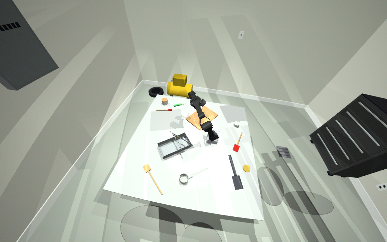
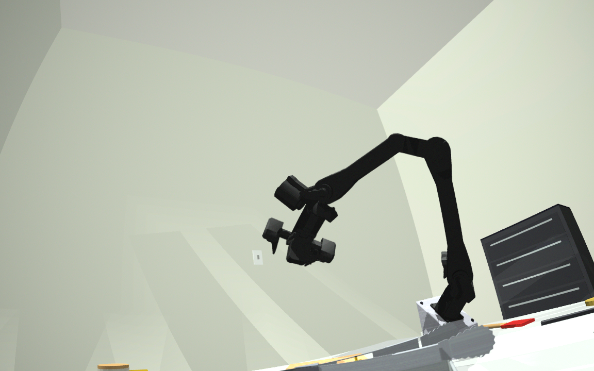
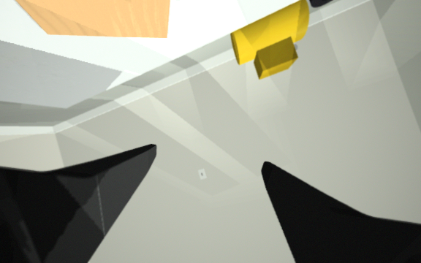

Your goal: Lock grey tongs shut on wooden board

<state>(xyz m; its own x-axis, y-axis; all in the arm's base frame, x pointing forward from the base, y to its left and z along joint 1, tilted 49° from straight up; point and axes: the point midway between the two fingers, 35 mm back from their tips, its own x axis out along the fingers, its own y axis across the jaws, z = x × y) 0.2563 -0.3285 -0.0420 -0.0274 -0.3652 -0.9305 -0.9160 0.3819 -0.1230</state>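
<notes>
Now: gripper tip 12 cm short of the grey roasting tin, 46 cm to the right of it and 30 cm above it. Also, from my gripper tip: wooden board: 7 cm behind, 3 cm to the right, 32 cm below; red spatula: 53 cm behind, 24 cm to the left, 32 cm below; black spatula: 50 cm behind, 58 cm to the left, 32 cm below.
</notes>
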